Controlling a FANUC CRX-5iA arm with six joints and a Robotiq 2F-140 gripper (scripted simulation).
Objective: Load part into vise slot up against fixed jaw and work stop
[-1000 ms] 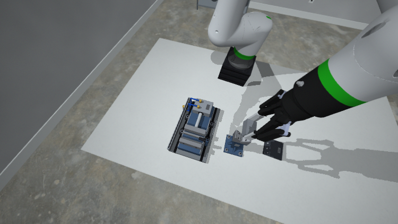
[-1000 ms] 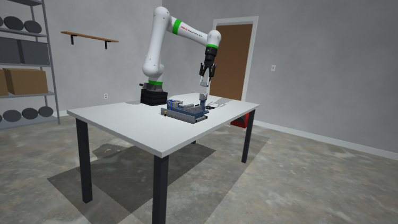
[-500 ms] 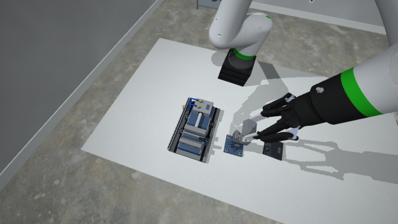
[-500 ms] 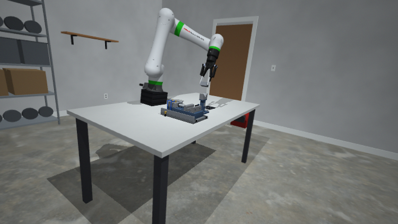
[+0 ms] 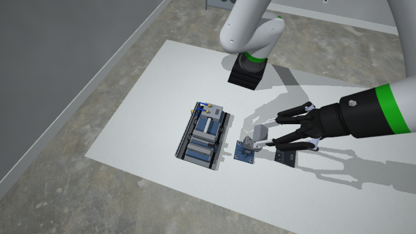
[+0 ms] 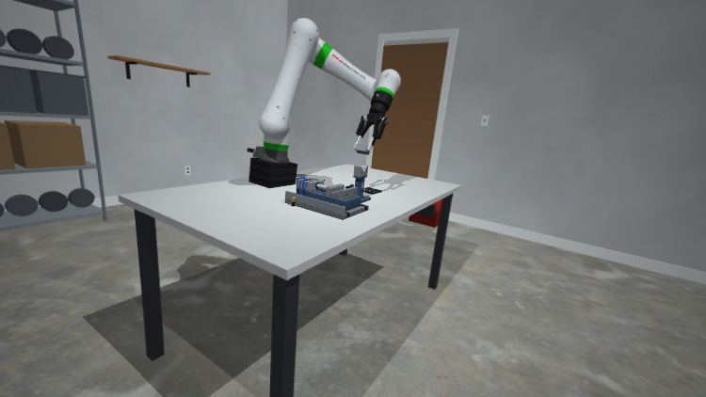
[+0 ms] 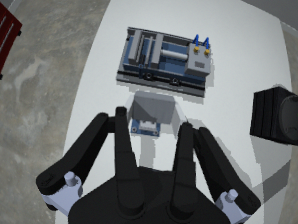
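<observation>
My hand is 20 mm to the left of the part and 30 mm above it. Also, from my hand: air cylinder rod: 50 mm behind, 210 mm to the right, 180 mm below; then vise: 30 mm behind, 210 mm to the right, 220 mm below; then air cylinder: 120 mm behind, 210 mm to the right, 180 mm below.
</observation>
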